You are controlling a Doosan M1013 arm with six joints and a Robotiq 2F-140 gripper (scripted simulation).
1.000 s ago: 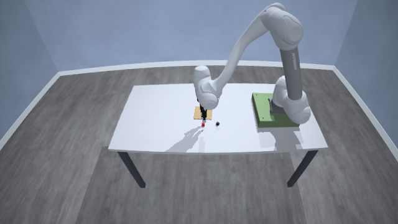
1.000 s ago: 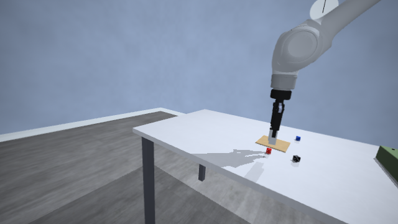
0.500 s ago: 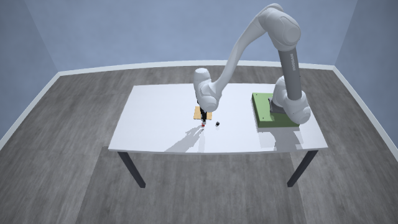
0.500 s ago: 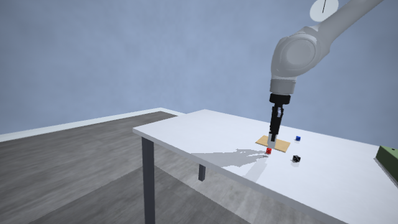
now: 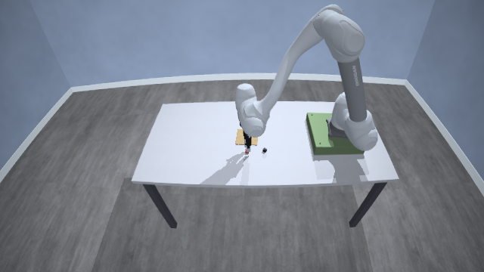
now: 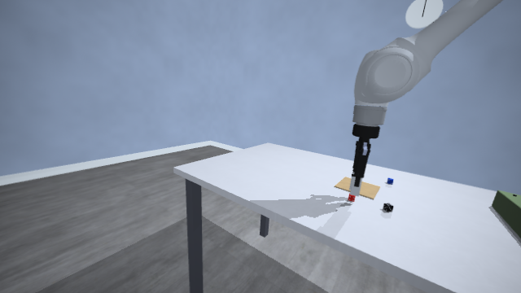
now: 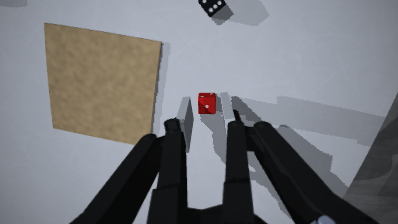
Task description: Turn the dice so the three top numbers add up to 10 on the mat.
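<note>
My hand is 5 cm above the red die. The rest, counted from my hand: black die: 10 cm behind, 2 cm to the right, 5 cm below; blue die: 5 cm behind, 29 cm to the right, 5 cm below; tan mat: 3 cm ahead, 13 cm to the right, 6 cm below.
</note>
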